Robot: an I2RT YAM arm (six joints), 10 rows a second.
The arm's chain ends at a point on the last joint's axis. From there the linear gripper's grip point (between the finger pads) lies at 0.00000 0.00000 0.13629 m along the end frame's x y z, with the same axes.
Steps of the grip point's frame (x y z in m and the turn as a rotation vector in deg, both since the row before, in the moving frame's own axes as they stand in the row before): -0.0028, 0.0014, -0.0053, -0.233, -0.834, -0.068; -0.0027, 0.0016, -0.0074, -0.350, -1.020, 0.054; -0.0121, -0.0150, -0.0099, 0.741, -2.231, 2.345; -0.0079, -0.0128, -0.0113, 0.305, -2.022, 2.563; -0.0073, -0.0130, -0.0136, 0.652, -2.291, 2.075; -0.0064, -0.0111, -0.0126, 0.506, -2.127, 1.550; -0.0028, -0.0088, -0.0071, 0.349, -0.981, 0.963
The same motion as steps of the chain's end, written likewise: -0.0008, 0.0008, -0.0053, -0.233, -0.834, -0.068; -0.0003, 0.0008, -0.0074, -0.350, -1.020, 0.054; -0.0068, -0.0131, -0.0098, 0.741, -2.231, 2.345; -0.0031, -0.0120, -0.0112, 0.305, -2.022, 2.563; -0.0019, -0.0114, -0.0135, 0.652, -2.291, 2.075; -0.0014, -0.0098, -0.0125, 0.506, -2.127, 1.550; -0.0005, -0.0080, -0.0071, 0.349, -0.981, 0.963
